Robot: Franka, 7 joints.
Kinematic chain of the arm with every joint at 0, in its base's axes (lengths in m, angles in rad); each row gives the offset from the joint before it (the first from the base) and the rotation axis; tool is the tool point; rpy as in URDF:
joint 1: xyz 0 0 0.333 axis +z
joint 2: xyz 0 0 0 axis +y
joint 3: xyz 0 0 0.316 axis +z
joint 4: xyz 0.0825 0 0 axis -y
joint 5: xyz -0.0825 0 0.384 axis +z
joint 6: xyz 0 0 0 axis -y
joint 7: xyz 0.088 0 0 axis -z
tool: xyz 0 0 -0.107 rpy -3.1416 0 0
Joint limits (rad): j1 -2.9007..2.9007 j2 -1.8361..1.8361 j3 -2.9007..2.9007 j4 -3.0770..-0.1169 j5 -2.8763..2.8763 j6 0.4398..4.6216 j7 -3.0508..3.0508
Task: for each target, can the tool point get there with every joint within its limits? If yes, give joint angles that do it. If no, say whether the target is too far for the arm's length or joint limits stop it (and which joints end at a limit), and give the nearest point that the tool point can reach.
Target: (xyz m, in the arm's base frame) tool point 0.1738 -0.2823 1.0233
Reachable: yes | joints -1.7162 -0.4648 0.3782 -1.3656 -1.2393 2.4507 2.2807
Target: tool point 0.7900 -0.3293 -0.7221
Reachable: no: too far | nearest point 0.5263 -0.2194 -0.2767 | short by 0.529 m
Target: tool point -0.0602 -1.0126 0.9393
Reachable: no: too far | nearest point -0.0437 -0.7351 0.7731 | short by 0.324 m
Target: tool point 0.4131 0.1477 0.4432
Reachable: yes | joints -1.8676 0.2006 1.9684 -2.5487 2.0463 1.0807 0.2509
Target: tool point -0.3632 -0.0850 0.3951
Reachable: yes | joints -0.5918 0.7827 -2.2332 -2.7317 -0.5448 2.3343 -1.0826
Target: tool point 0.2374 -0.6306 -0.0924
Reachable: yes | joints -0.8127 1.4944 -0.4990 -1.2703 0.0899 2.7556 -1.1707
